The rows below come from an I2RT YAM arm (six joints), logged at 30 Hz.
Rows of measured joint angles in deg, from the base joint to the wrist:
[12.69 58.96 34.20 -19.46 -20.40 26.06]
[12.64 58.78 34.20 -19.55 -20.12 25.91]
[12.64 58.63 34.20 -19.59 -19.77 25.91]
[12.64 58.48 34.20 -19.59 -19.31 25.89]
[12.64 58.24 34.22 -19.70 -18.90 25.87]
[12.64 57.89 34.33 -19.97 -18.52 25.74]
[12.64 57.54 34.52 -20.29 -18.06 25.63]
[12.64 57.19 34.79 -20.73 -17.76 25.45]
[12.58 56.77 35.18 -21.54 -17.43 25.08]
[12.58 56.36 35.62 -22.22 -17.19 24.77]
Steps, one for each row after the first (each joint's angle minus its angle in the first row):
[-0.05 -0.18 0.00 -0.09 0.28 -0.15]
[-0.05 -0.33 0.00 -0.13 0.63 -0.15]
[-0.05 -0.48 0.00 -0.13 1.09 -0.17]
[-0.05 -0.72 0.02 -0.24 1.50 -0.19]
[-0.05 -1.07 0.13 -0.51 1.88 -0.32]
[-0.05 -1.42 0.32 -0.83 2.34 -0.43]
[-0.05 -1.77 0.59 -1.27 2.64 -0.61]
[-0.11 -2.19 0.98 -2.08 2.97 -0.98]
[-0.11 -2.60 1.42 -2.76 3.21 -1.29]

